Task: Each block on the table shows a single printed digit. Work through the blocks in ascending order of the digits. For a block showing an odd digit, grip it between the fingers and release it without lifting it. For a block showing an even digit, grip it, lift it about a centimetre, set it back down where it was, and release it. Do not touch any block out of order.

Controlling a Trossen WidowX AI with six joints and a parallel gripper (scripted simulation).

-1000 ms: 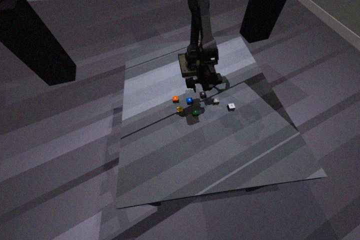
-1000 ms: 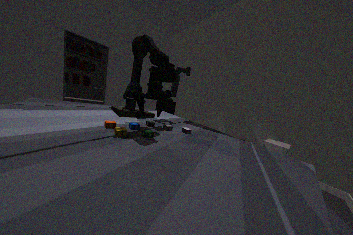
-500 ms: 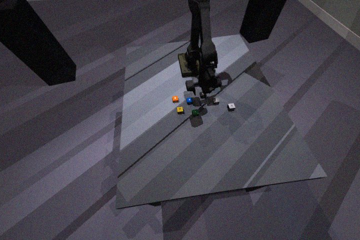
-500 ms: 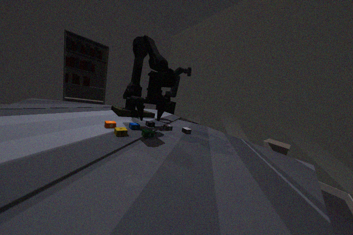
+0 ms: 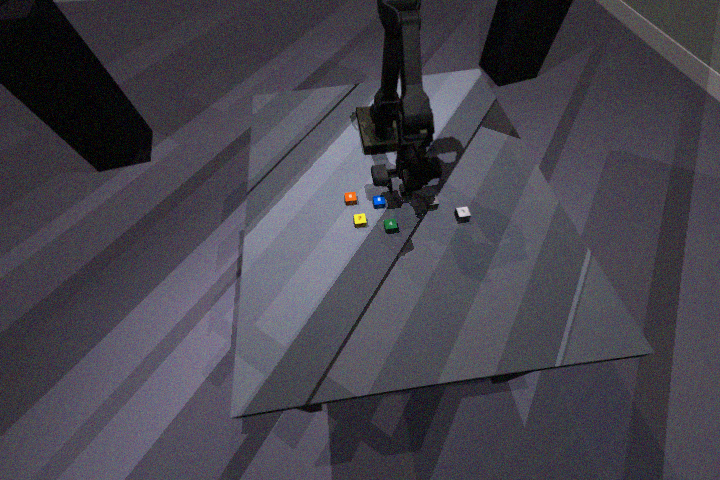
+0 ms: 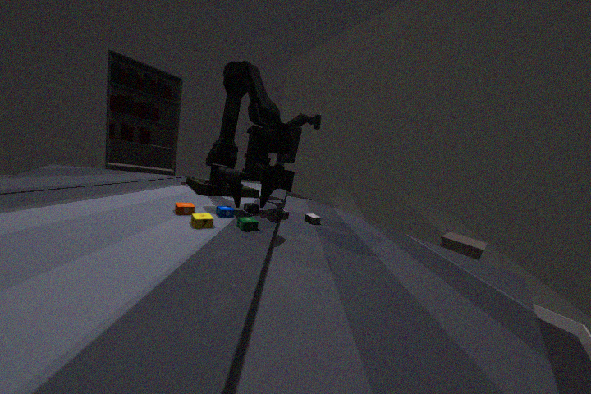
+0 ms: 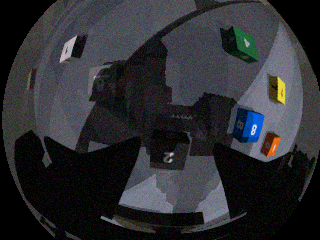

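Now: the green block 100 mm ahead of my gripper tip and 80 mm to the right of it. Also, from my gripper tip: grey block: 60 mm to the left, 60 mm ahead; then dark block: 10 mm to the left, 10 mm behind; then blue block: 80 mm to the right, 10 mm ahead.
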